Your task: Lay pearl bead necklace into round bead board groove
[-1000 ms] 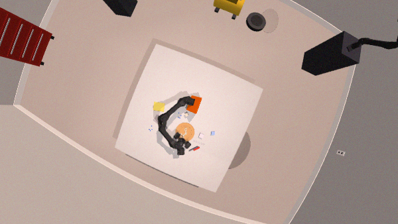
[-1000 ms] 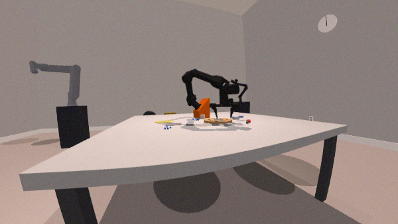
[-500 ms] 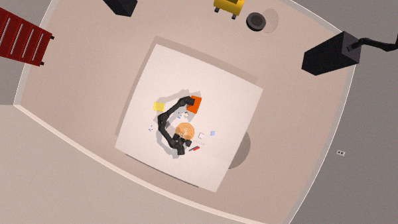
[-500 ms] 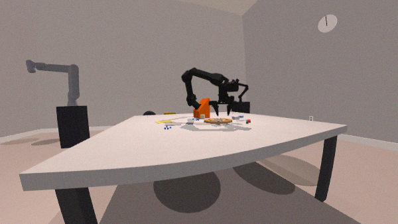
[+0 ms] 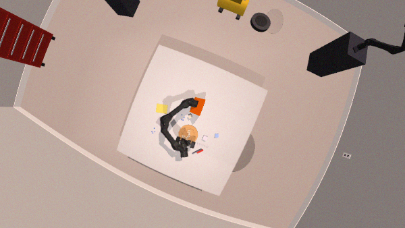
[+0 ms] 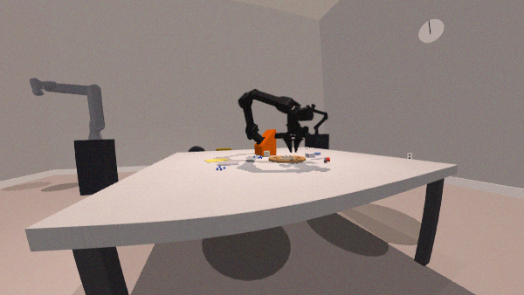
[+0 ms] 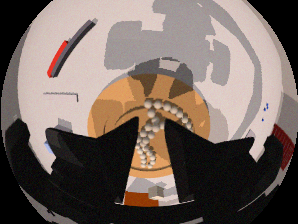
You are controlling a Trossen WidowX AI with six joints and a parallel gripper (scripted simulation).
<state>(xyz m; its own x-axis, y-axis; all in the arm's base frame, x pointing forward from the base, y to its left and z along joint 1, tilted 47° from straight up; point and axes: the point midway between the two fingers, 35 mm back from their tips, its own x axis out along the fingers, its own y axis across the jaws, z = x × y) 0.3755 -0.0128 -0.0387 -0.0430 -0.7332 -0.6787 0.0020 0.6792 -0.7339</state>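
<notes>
Now: the round tan bead board 6 cm behind my gripper tip and 3 cm below it. Round my gripper tip: tool: 8 cm ahead, 15 cm to the left, 4 cm below; white square: 7 cm behind, 17 cm to the left, 3 cm below; pale blue cube: 13 cm behind, 28 cm to the left, 3 cm below.
</notes>
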